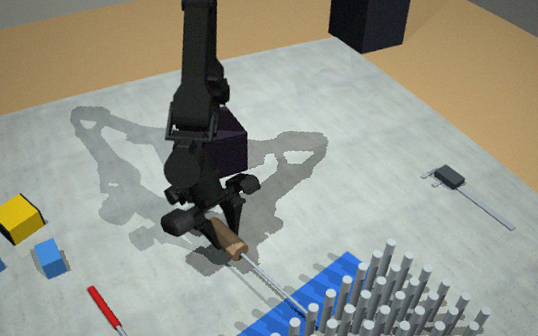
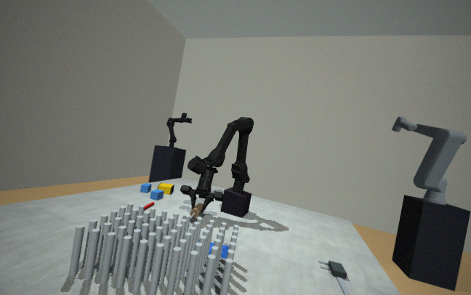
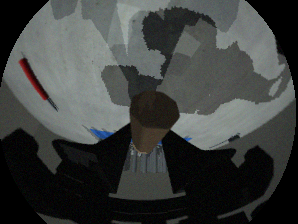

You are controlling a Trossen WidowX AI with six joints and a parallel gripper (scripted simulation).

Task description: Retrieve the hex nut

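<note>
Now: the blue taped strip 170 mm ahead of my gripper tip, 40 mm to the left of it and 40 mm below it. Round my gripper tip: yellow block 360 mm to the right, 280 mm behind, 20 mm below; hook tool 100 mm ahead, 20 mm to the left; red-handled screwdriver 240 mm to the right, 50 mm ahead, 40 mm below.
</note>
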